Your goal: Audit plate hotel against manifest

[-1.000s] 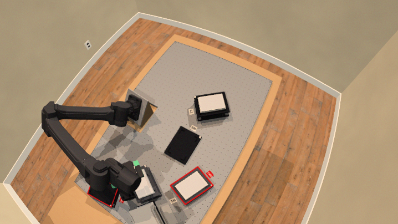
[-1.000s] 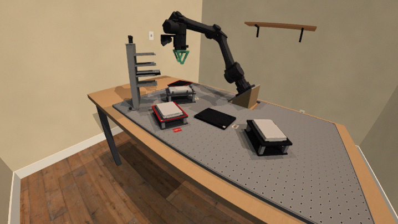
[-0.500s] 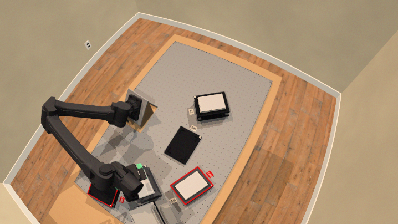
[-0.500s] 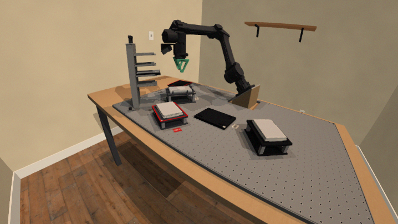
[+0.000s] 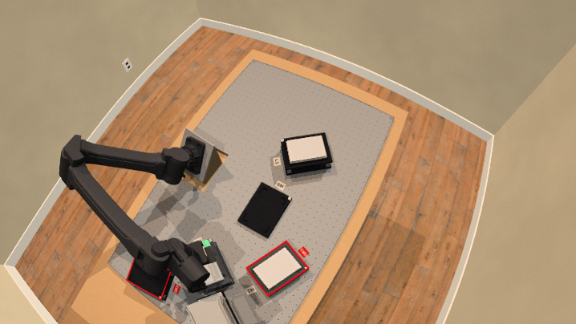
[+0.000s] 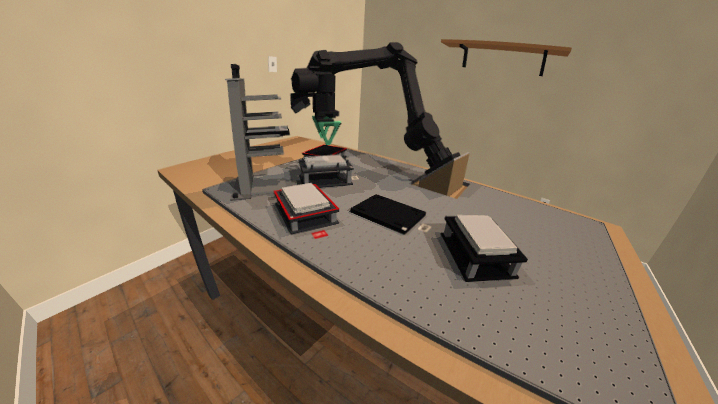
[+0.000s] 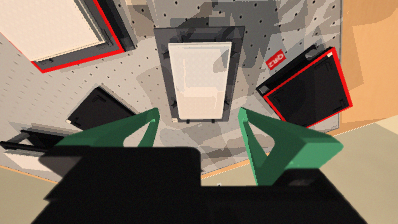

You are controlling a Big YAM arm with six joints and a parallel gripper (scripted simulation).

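Right now the grey regrip nest is 9 cm below my hand. The rest, counted from my hand: plate hotel H1: 21 cm ahead, 15 cm to the right, 2 cm above; then H1 deck label: 16 cm ahead, 14 cm below, 1 cm to the left; then dark plate: 14 cm ahead, 10 cm to the right, 3 cm above.
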